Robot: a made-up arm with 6 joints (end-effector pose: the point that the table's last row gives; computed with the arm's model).
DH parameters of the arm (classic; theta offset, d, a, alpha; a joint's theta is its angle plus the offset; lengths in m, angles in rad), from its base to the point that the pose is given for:
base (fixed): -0.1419 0 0.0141 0
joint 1: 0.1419 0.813 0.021 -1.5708
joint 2: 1.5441 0 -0.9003 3.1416
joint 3: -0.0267 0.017 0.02 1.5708
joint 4: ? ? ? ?
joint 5: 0 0.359 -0.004 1.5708
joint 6: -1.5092 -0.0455 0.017 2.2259
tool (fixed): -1.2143 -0.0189 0 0
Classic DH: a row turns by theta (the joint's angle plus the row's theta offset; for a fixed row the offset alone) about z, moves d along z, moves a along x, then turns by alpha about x.
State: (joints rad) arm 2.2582 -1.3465 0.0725 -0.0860 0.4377 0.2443
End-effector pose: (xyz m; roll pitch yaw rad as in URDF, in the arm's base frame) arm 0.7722 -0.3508 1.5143 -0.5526 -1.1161 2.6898
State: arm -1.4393 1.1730 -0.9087 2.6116 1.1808 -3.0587
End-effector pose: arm 0.4384 -0.6565 0.6974 -2.7323 -0.6108 0.6945
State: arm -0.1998 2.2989 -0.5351 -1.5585 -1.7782 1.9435
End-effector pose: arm 0.1343 -0.0350 0.4660 2.4517 -0.7907 1.3523
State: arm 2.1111 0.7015 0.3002 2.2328 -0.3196 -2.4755
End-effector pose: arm -0.7891 0.8863 1.5309 0.4990 0.7269 2.4319
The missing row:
joint 4: 0 -0.498 -0.019 -1.5708
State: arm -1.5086 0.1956 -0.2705 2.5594 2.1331 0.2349
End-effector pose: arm 0.3586 -0.6502 1.5899 -1.0530 1.0700 0.6623
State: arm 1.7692 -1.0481 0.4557 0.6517 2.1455 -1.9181
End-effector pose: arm 0.4716 -0.8879 1.7140 -1.7079 0.9573 -2.8319
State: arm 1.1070 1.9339 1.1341 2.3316 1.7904 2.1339
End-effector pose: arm 0.3736 1.3512 0.3165 -2.6857 -0.1458 2.8341
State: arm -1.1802 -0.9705 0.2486 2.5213 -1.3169 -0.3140
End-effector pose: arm -0.0372 0.7780 1.8367 0.0577 0.1100 3.0424
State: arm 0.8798 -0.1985 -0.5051 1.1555 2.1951 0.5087
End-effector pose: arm 0.3438 0.2286 1.8525 -1.6378 -0.3707 2.2030
